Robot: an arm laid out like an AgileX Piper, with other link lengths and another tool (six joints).
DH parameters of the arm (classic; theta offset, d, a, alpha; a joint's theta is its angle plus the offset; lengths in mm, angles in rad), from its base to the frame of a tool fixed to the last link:
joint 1: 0 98.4 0 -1.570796
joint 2: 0.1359 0 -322.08 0
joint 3: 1.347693 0 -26.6 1.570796
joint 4: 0 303.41 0 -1.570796
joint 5: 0 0 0 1.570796
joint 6: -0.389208 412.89 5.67 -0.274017
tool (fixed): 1.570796 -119.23 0 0
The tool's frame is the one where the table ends.
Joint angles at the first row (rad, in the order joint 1, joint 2, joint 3, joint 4, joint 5, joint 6):
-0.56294 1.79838 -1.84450 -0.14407 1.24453 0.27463
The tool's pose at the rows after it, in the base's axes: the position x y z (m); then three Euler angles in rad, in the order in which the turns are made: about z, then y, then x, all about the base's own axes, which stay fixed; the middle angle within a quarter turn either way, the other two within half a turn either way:
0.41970, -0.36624, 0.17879, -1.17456, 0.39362, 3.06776
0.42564, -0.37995, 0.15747, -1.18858, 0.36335, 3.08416
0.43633, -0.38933, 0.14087, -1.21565, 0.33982, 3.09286
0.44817, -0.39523, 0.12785, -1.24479, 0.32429, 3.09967
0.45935, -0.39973, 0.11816, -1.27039, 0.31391, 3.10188
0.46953, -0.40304, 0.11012, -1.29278, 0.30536, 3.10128
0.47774, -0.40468, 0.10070, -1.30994, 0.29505, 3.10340
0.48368, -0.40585, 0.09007, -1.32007, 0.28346, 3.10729
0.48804, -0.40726, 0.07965, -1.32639, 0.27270, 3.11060
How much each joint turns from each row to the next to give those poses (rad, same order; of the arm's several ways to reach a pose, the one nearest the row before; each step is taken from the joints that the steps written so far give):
-0.03827 0.06592 -0.02632 0.03042 0.00290 -0.03739
-0.01538 0.06639 -0.03768 0.00266 0.00014 -0.02865
-0.00023 0.06183 -0.04410 -0.00502 -0.00069 -0.02663
0.00487 0.05292 -0.04269 -0.00336 -0.00073 -0.02374
0.00653 0.04479 -0.04059 -0.00467 -0.00037 -0.01878
0.00777 0.03866 -0.03646 -0.00642 -0.00038 -0.01437
0.00756 0.03440 -0.02779 -0.00541 -0.00035 -0.00916
0.00562 0.03149 -0.02131 -0.00443 -0.00021 -0.00399
0.00365 0.02779 -0.01627 -0.00406 -0.00179 -0.00198

